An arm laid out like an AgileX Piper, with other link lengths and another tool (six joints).
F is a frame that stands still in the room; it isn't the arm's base.
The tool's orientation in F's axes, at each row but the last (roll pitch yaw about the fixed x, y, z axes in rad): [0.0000 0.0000 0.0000]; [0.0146 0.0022 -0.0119]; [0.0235 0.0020 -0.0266]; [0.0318 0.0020 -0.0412]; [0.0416 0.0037 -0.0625]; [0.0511 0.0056 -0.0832]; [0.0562 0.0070 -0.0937]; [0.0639 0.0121 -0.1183]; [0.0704 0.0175 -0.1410]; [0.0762 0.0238 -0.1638]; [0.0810 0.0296 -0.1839]
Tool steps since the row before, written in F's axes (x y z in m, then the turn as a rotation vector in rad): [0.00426 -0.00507 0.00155 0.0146 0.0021 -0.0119]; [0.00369 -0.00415 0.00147 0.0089 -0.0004 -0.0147]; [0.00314 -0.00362 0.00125 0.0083 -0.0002 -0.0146]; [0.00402 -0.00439 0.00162 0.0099 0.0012 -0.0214]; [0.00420 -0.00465 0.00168 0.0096 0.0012 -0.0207]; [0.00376 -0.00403 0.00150 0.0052 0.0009 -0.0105]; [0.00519 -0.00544 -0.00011 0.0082 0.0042 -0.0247]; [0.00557 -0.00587 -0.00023 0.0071 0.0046 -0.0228]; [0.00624 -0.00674 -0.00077 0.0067 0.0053 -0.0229]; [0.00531 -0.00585 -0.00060 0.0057 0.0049 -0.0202]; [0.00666 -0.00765 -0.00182 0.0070 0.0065 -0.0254]
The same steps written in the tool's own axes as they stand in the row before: [0.00426 -0.00507 0.00155 0.0146 0.0021 -0.0119]; [0.00374 -0.00408 0.00154 0.0089 -0.0005 -0.0147]; [0.00323 -0.00350 0.00134 0.0083 -0.0003 -0.0146]; [0.00419 -0.00417 0.00176 0.0099 0.0009 -0.0214]; [0.00448 -0.00430 0.00188 0.0096 0.0009 -0.0207]; [0.00407 -0.00362 0.00171 0.0052 0.0008 -0.0105]; [0.00568 -0.00493 0.00021 0.0079 0.0036 -0.0249]; [0.00623 -0.00517 0.00018 0.0068 0.0039 -0.0230]; [0.00714 -0.00583 -0.00024 0.0063 0.0046 -0.0232]; [0.00621 -0.00493 -0.00008 0.0053 0.0042 -0.0205]; [0.00800 -0.00641 -0.00107 0.0064 0.0056 -0.0258]
